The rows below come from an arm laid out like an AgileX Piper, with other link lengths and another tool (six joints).
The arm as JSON. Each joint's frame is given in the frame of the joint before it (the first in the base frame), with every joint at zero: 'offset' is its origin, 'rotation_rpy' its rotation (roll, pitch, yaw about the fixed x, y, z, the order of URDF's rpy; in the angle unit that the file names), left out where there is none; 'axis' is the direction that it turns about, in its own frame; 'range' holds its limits. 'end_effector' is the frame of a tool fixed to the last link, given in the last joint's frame.
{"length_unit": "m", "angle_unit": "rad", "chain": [
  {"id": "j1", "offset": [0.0, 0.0, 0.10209], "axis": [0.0, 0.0, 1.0], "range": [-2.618, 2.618]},
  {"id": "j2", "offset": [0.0, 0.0, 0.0], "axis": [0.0, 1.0, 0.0], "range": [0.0, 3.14]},
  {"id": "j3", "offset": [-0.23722, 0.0, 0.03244], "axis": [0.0, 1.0, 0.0], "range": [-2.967, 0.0]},
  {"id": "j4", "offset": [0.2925, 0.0, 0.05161], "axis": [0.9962, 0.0, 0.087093], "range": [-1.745, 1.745]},
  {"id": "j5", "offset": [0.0, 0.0, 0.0], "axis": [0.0, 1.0, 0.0], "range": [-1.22, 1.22]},
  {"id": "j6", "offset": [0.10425, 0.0, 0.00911], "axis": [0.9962, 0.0, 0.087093], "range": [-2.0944, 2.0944]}
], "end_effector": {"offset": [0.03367, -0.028, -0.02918], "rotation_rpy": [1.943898, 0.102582, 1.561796]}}
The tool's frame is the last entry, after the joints.
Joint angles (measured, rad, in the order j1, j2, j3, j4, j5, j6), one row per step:
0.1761 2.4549 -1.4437 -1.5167 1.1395 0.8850
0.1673 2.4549 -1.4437 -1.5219 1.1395 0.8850
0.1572 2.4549 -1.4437 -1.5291 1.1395 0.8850
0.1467 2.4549 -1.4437 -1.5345 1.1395 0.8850
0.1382 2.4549 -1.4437 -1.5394 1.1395 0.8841
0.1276 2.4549 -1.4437 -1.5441 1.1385 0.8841
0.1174 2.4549 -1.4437 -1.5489 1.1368 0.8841
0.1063 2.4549 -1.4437 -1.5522 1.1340 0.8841
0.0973 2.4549 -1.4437 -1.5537 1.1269 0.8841
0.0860 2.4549 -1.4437 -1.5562 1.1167 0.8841
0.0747 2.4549 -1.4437 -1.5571 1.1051 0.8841
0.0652 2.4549 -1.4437 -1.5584 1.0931 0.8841
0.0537 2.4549 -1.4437 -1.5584 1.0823 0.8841
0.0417 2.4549 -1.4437 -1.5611 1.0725 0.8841
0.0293 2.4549 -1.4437 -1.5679 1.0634 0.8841
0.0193 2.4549 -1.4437 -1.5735 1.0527 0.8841
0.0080 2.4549 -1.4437 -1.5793 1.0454 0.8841
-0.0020 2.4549 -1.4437 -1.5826 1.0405 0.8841
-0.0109 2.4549 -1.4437 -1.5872 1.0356 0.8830
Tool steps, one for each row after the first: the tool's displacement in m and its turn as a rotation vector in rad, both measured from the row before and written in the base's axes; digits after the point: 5 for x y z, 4 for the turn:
-0.00002 -0.00368 0.00044 -0.0031 -0.0005 -0.0047
0.00007 -0.00422 0.00061 -0.0043 -0.0007 -0.0044
-0.00021 -0.00439 0.00046 -0.0032 -0.0005 -0.0062
-0.00011 -0.00356 0.00044 -0.0032 0.0004 -0.0043
-0.00030 -0.00441 0.00029 -0.0020 -0.0003 -0.0062
-0.00024 -0.00422 0.00022 -0.0015 -0.0002 -0.0053
-0.00044 -0.00457 -0.00003 0.0003 0.0000 -0.0068
-0.00013 -0.00357 -0.00067 0.0047 0.0004 -0.0035
-0.00003 -0.00444 -0.00093 0.0066 0.0004 -0.0032
-0.00015 -0.00440 -0.00122 0.0087 0.0005 -0.0036
0.00009 -0.00362 -0.00123 0.0088 0.0005 -0.0012
-0.00043 -0.00449 -0.00120 0.0086 0.0004 -0.0050
-0.00032 -0.00473 -0.00086 0.0062 0.0002 -0.0039
-0.00003 -0.00493 -0.00044 0.0032 0.0001 -0.0015
0.00022 -0.00387 -0.00072 0.0052 0.0001 0.0009
-0.00025 -0.00452 -0.00032 0.0023 0.0001 -0.0023
-0.00060 -0.00404 -0.00027 0.0019 0.0001 -0.0044
-0.00031 -0.00359 -0.00013 0.0008 0.0010 -0.0018

